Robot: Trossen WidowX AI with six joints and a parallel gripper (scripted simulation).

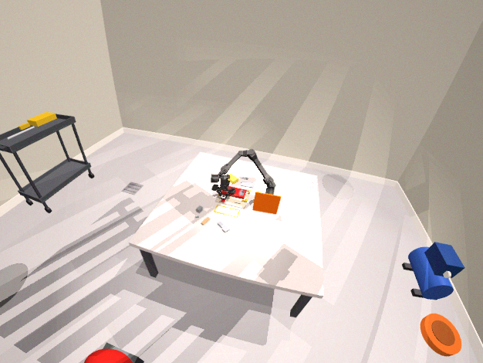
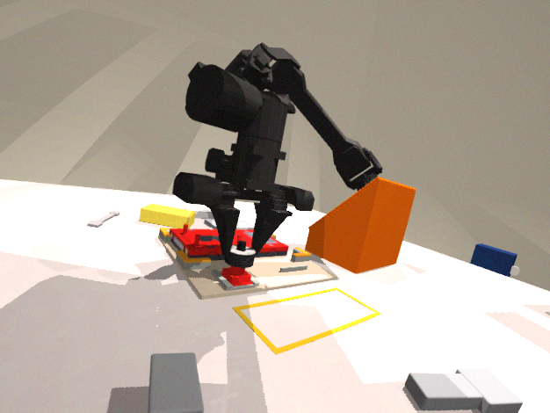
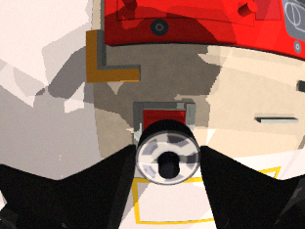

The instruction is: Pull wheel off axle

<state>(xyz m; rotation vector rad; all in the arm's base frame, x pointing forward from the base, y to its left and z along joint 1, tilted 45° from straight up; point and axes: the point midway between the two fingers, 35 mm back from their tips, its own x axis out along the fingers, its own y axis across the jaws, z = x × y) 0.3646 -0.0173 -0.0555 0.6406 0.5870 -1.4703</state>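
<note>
Now: the black axle 10 mm below my gripper tip. From my gripper tip the other things lie so: black wheel right at my gripper tip; yellow block 10 mm ahead, 310 mm to the right, 30 mm below.
</note>
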